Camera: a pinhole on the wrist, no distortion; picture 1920 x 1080 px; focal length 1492.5 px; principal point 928.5 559.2 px. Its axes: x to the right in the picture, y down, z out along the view. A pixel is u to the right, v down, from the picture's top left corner.
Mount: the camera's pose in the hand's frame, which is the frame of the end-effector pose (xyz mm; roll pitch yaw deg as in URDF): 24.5 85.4 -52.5 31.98 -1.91 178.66
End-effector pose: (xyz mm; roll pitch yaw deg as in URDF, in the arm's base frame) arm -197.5 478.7 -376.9 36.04 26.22 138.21
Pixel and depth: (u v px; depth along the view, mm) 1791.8 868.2 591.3
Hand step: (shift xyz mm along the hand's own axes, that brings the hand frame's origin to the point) -293.5 302.2 525.0
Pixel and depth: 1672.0 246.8 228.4
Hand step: -79.8 249.4 119.6
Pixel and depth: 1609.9 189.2 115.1
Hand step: -23.3 171.7 31.7
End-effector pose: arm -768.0 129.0 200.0 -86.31 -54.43 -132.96
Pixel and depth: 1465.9 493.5 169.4
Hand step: -29.5 182.7 89.2
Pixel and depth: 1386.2 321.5 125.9
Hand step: -8.9 169.9 44.9
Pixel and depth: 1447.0 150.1 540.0
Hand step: -140.7 500.9 333.2
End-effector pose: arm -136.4 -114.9 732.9 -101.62 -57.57 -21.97
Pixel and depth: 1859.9 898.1 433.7
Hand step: -228.5 237.5 376.3
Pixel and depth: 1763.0 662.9 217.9
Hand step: -88.4 190.6 144.3
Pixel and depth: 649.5 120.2 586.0
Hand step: 158.2 539.0 349.4
